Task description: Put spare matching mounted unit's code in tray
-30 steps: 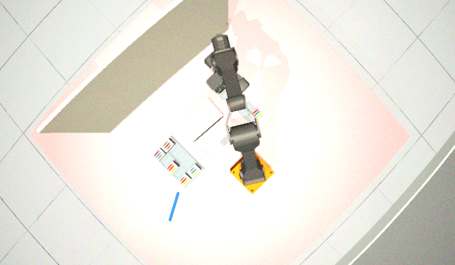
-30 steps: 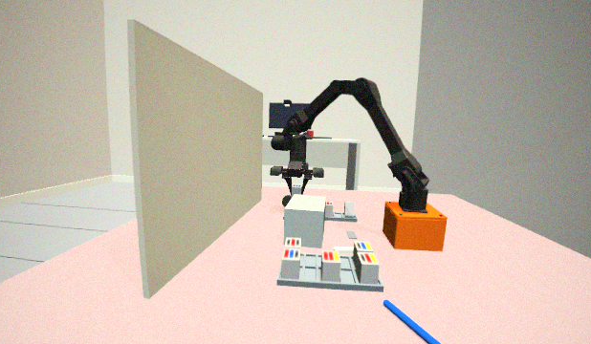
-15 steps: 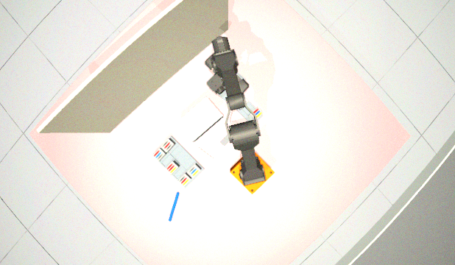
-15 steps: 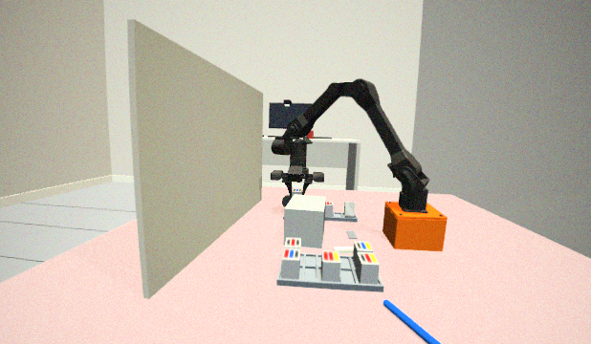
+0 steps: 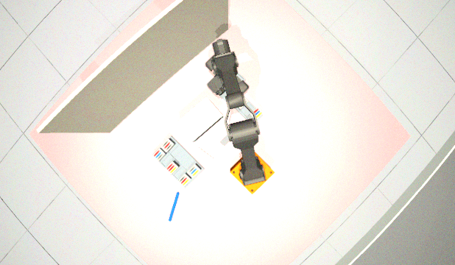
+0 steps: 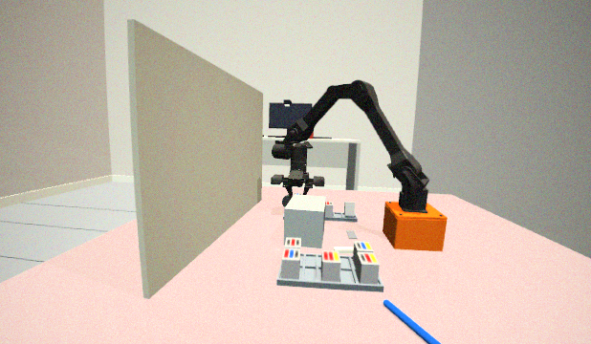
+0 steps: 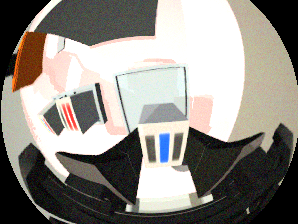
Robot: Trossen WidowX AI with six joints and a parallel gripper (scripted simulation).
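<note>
The white spare block lies 20 mm above my gripper tip. Round my gripper tip: grey mounted unit 200 mm to the left, 60 mm behind, 10 mm above; then beige panel 200 mm to the left, 190 mm above, 180 mm ahead; then blue-grey tray 30 mm below.
</note>
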